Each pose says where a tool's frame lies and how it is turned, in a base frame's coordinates. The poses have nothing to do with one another.
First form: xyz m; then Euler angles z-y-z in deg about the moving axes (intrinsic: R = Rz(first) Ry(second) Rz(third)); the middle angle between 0 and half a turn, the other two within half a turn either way.
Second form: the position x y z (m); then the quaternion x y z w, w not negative. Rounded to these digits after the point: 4 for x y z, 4 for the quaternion.
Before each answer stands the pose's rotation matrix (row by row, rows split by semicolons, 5 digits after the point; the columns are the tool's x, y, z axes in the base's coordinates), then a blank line. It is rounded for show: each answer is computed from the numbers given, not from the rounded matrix.
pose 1, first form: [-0.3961, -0.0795, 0.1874, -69.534, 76.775, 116.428]
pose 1, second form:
0.80337 -0.48861 0.34038; 0.40851 0.03632 -0.91203; 0.43327 0.87175 0.22878

[-0.3961, -0.0795, 0.1874, 0.6201, -0.0323, 0.3119, 0.7191]
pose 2, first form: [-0.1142, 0.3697, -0.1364, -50.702, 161.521, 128.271]
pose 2, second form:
0.97961 -0.00771 0.20075; 0.04264 -0.96851 -0.24528; 0.19632 0.24884 -0.94844

[-0.1142, 0.3697, -0.1364, 0.9870, 0.0088, 0.1006, 0.1252]
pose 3, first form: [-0.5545, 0.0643, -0.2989, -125.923, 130.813, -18.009]
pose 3, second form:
0.11431 0.88869 -0.44404; 0.68474 -0.39432 -0.61290; -0.71977 -0.23399 -0.65359

[-0.5545, 0.0643, -0.2989, 0.7352, 0.5350, -0.3957, 0.1288]
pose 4, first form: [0.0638, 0.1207, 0.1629, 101.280, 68.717, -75.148]
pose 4, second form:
0.92972 -0.32000 -0.18226; 0.28031 0.29393 0.91380; -0.23884 -0.90067 0.36297

[0.0638, 0.1207, 0.1629, -0.5641, 0.0176, 0.1866, 0.8041]
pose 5, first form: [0.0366, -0.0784, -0.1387, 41.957, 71.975, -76.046]
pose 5, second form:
0.70433 0.06210 0.70715; -0.67181 0.38010 0.63576; -0.22931 -0.92286 0.30943

[0.0366, -0.0784, -0.1387, -0.5037, 0.3026, -0.2372, 0.7736]
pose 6, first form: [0.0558, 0.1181, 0.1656, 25.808, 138.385, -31.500]
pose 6, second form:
-0.34640 -0.72287 0.59788; -0.74790 0.59753 0.28913; -0.56626 -0.34700 -0.74762

[0.0558, 0.1181, 0.1656, -0.4482, 0.8203, -0.0176, 0.3548]
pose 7, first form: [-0.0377, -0.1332, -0.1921, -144.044, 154.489, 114.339]
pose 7, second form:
0.23389 -0.90761 -0.34863; -0.95592 -0.14921 -0.25288; 0.17750 0.39241 -0.90250

[-0.0377, -0.1332, -0.1921, 0.7559, -0.6163, -0.0566, 0.2134]
